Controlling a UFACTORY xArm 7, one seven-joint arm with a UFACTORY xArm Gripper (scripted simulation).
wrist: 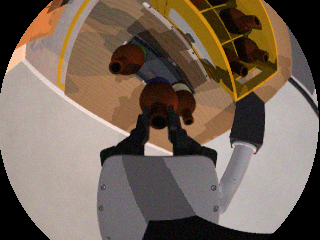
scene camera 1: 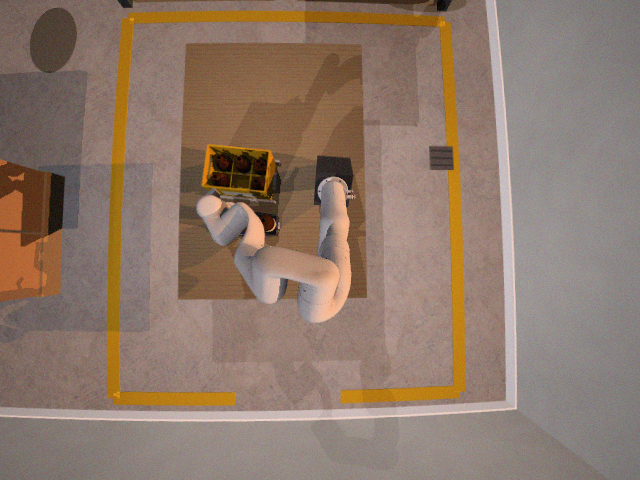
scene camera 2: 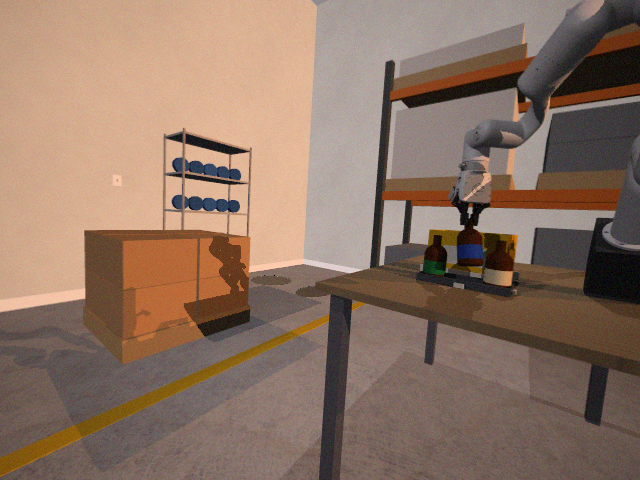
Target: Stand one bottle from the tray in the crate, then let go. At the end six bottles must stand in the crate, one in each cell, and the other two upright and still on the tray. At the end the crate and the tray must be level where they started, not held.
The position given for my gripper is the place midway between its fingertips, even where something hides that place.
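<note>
I can see my gripper (scene camera 2: pixel 468 225), and I see my gripper (wrist: pixel 158 112) as well. There is a dark tray (scene camera 2: pixel 471 283) here, and the dark tray (wrist: pixel 155 66) is visible too. A yellow crate (scene camera 1: pixel 238 180) is also in the scene, and I find the yellow crate (scene camera 2: pixel 449 237) again.
</note>
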